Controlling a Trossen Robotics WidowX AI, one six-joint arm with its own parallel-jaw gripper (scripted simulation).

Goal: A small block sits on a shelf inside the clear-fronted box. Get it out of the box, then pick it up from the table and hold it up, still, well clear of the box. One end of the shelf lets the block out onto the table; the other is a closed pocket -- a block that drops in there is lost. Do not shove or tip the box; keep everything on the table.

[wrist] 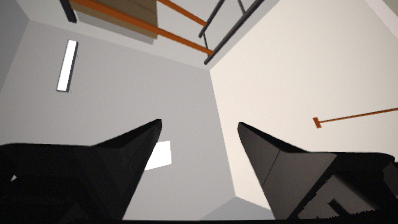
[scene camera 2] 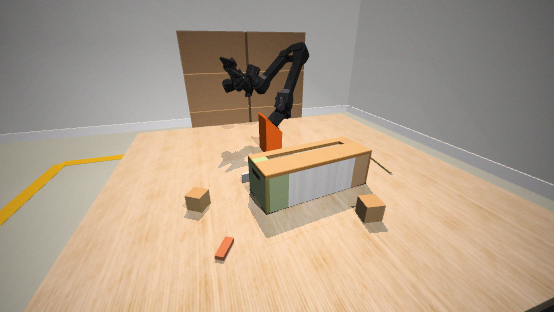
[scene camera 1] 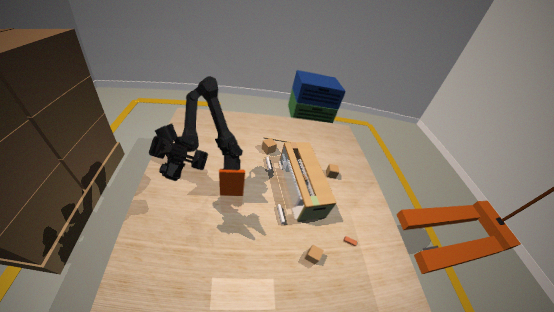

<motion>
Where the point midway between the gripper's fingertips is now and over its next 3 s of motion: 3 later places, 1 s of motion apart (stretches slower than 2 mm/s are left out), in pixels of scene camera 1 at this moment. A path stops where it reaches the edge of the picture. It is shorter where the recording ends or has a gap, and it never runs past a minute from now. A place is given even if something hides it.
My gripper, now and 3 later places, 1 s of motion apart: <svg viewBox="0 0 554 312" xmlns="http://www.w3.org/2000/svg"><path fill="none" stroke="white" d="M184 154L265 173L310 174L295 165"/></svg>
</motion>
